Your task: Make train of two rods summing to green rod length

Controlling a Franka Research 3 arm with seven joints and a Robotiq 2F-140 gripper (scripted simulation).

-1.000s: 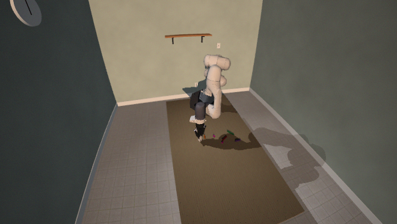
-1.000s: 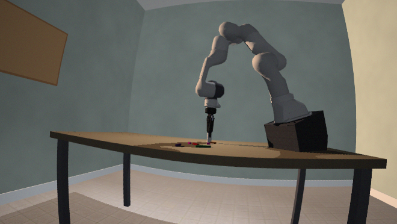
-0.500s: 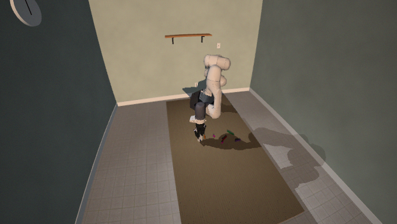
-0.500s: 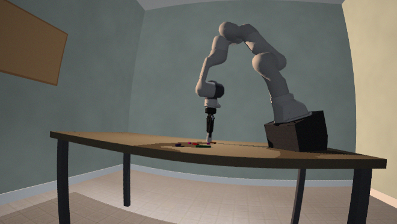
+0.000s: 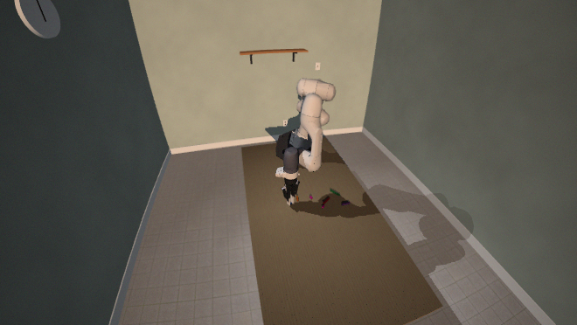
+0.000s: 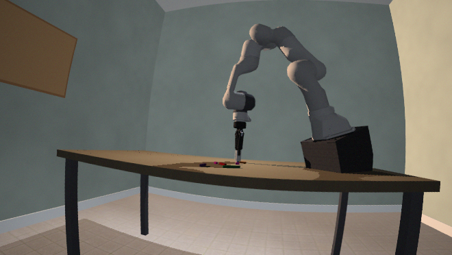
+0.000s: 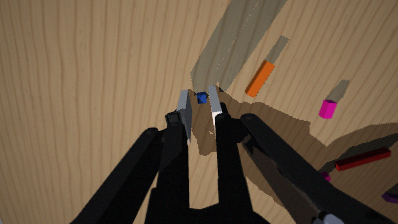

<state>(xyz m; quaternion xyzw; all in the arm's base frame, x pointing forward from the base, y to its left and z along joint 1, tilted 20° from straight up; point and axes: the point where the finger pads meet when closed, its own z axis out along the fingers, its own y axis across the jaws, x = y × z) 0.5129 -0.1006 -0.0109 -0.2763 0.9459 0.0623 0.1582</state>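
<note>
Now: hand 3 cm above the blue rod. Also, from my hand: orange rod 5 cm to the left, 5 cm behind, 3 cm below; then red rod 24 cm to the left, 3 cm below, 1 cm behind; then green rod 32 cm to the left, 9 cm behind, 3 cm below.
</note>
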